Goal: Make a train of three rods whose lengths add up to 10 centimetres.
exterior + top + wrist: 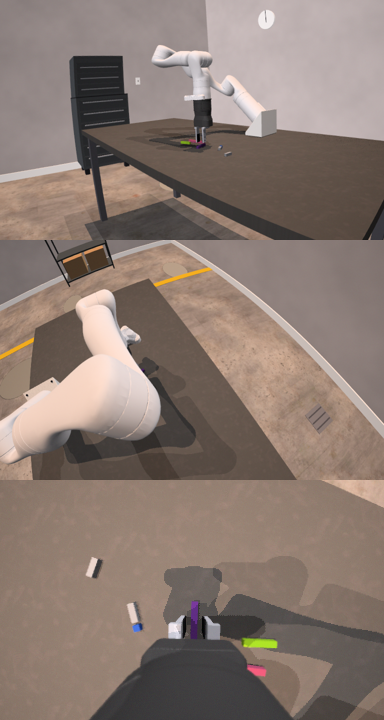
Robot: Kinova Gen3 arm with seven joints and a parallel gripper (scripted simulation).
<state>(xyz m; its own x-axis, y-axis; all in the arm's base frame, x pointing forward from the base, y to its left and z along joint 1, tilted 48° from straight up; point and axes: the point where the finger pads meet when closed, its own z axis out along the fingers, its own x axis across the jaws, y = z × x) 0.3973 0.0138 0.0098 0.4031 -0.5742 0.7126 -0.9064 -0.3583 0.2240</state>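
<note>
The purple rod lies 3 cm below my hand. Round my hand: lime rod 10 cm to the right, 3 cm below, 1 cm ahead; pink rod 9 cm to the right, 4 cm behind, 3 cm below; blue rod 8 cm to the left, 5 cm behind, 3 cm below.
</note>
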